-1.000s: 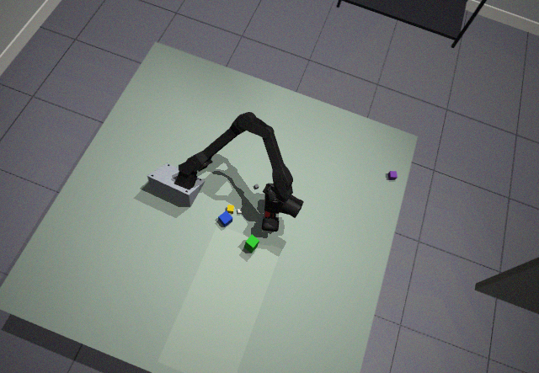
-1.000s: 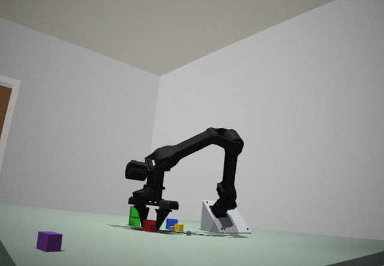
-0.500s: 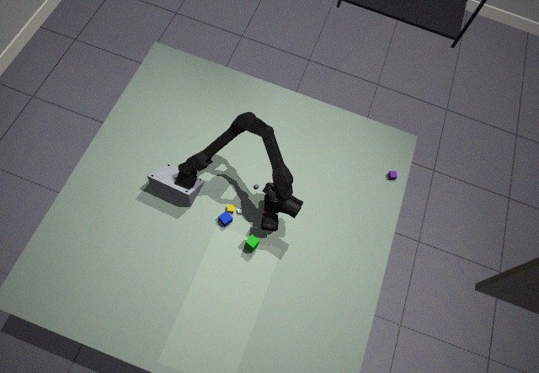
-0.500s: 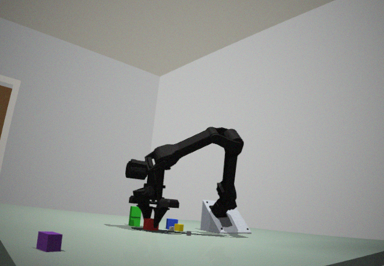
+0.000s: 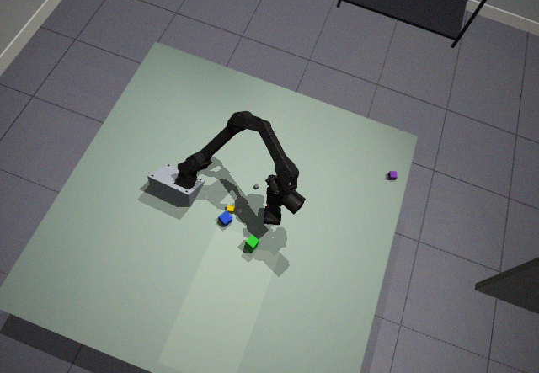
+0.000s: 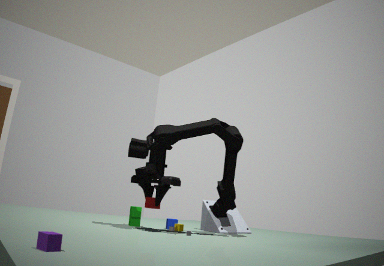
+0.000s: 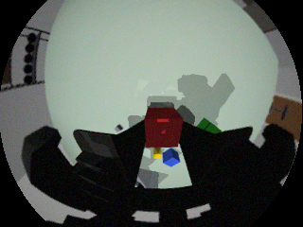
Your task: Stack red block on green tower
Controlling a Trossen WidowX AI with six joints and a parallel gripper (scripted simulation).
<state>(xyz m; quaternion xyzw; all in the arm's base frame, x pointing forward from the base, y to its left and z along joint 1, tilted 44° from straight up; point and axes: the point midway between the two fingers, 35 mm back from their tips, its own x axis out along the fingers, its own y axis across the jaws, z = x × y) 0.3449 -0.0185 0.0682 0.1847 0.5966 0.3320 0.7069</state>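
Right now the tiny white cube is 12 cm behind my gripper tip, 3 cm to the right of it and 8 cm below it. The rest, counted from my gripper tip: yellow block: 15 cm behind, 4 cm to the right, 7 cm below; small grey cube: 9 cm behind, 10 cm to the left, 8 cm below; red block: 1 cm above.
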